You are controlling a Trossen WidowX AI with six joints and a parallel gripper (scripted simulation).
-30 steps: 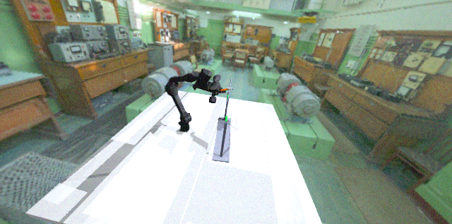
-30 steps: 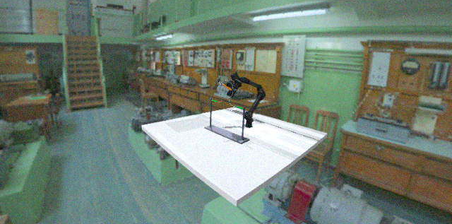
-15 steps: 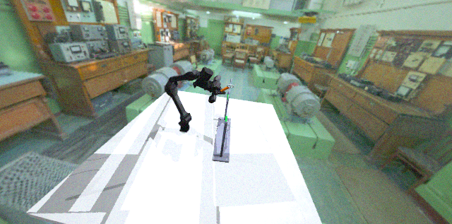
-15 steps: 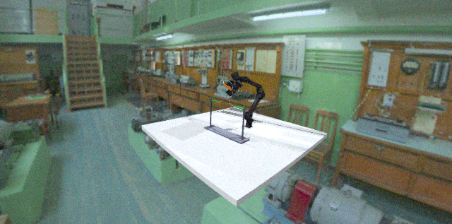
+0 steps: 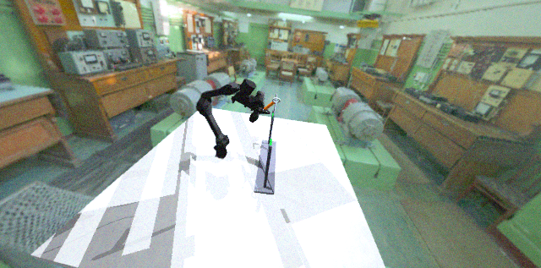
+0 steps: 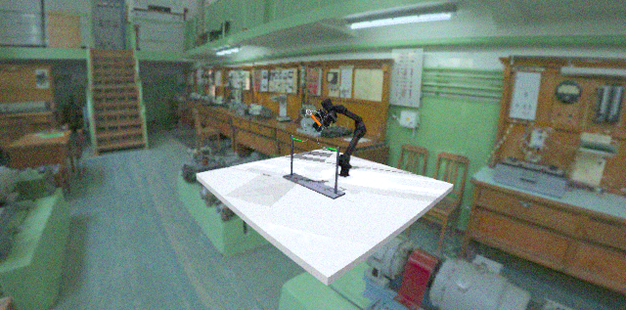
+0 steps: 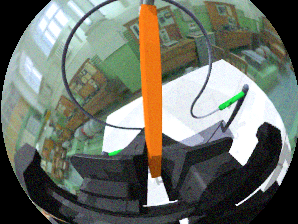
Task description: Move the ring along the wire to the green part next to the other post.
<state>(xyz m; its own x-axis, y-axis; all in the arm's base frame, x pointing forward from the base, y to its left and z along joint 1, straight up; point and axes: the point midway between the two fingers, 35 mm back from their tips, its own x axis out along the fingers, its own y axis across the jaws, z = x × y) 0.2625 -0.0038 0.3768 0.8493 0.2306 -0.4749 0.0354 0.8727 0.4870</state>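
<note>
Right now the ring with orange handle is 10 mm ahead of my gripper tip, 40 mm to the right of it and 80 mm above it.
</note>
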